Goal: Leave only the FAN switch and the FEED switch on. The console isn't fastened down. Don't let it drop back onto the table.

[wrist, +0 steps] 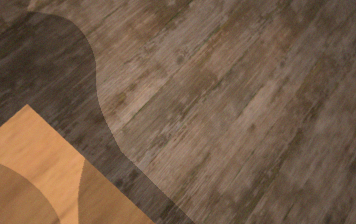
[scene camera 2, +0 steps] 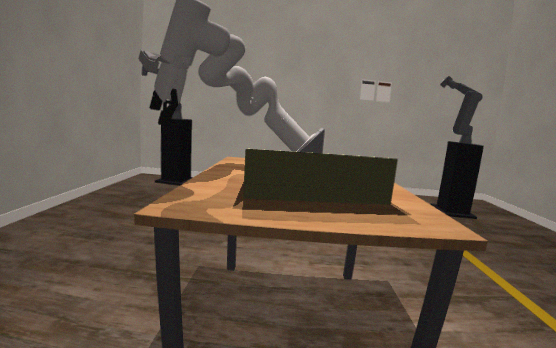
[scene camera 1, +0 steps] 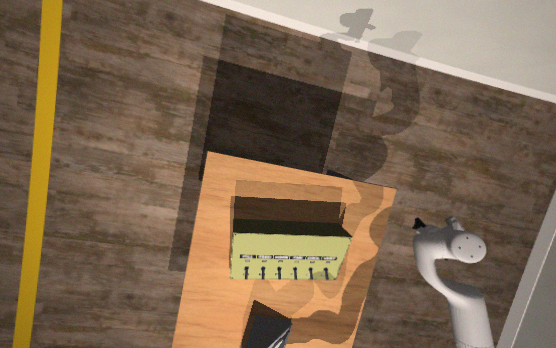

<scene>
An olive-green console shows in scene camera 2 and in scene camera 1; in the wrist view it is out of frame. One and the same spot on the olive-green console: [scene camera 2: 271, 175] is [scene camera 1: 326, 228].
</scene>
